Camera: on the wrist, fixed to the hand. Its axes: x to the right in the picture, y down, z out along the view.
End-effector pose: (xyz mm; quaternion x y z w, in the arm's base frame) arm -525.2 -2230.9 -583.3 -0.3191 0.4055 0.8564 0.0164
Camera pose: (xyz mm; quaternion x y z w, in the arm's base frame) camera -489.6 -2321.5 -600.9 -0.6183 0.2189 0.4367 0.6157
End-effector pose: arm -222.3 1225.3 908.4 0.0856 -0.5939 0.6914 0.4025
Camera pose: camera -216.5 1308.6 855.4 0.4532 -0.1440 0.3104 0.8231
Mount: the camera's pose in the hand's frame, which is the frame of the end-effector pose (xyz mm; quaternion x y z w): 2.4 38.5 -91.1 0.1967 0.1441 -0.7010 0.6702
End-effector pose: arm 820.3 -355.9 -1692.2 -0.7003 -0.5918 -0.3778 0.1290
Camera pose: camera 821.7 -421.6 -1618.2 0.0253 -0.9432 -0.3281 0.0446
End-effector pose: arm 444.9 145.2 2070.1 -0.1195 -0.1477 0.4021 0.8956
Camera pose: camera 452.9 163.3 1973.2 0.1417 0.0254 -0.3465 0.9269
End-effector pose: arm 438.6 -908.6 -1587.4 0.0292 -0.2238 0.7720 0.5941
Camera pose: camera 422.2 -879.2 -1680.4 0.1821 0.1079 0.1492 0.9659
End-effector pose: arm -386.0 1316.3 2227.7 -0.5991 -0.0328 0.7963 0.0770
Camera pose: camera -302.5 1275.1 2194.3 -0.4781 -0.2742 0.3998 0.7324
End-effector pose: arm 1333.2 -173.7 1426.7 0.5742 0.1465 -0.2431 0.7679
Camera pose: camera 1361.0 -78.8 1429.6 0.4682 0.5635 -0.6473 0.2102
